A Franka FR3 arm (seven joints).
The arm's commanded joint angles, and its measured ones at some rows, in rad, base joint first. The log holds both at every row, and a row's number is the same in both.
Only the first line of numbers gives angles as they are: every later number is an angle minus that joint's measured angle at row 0.
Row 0, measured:
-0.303, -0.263, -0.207, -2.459, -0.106, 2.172, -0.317
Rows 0 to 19, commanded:
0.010, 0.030, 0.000, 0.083, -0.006, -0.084, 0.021
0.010, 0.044, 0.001, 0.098, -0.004, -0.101, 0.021
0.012, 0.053, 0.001, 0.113, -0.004, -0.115, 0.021
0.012, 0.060, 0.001, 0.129, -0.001, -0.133, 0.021
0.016, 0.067, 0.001, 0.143, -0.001, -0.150, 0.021
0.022, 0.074, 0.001, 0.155, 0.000, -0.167, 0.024
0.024, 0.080, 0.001, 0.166, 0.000, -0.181, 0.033
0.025, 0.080, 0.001, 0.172, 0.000, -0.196, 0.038
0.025, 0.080, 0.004, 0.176, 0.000, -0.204, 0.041
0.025, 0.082, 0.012, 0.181, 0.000, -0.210, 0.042
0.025, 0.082, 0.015, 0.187, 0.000, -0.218, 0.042
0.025, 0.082, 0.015, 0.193, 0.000, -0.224, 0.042
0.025, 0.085, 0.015, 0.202, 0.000, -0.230, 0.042
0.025, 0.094, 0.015, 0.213, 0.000, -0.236, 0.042
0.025, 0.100, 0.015, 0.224, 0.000, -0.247, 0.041
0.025, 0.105, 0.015, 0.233, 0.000, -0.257, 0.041
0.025, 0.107, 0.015, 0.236, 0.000, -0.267, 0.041
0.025, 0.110, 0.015, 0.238, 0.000, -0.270, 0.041
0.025, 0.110, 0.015, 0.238, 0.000, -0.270, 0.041
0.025, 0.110, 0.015, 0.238, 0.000, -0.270, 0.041
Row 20, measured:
0.011, 0.099, 0.019, 0.195, 0.001, -0.225, 0.025
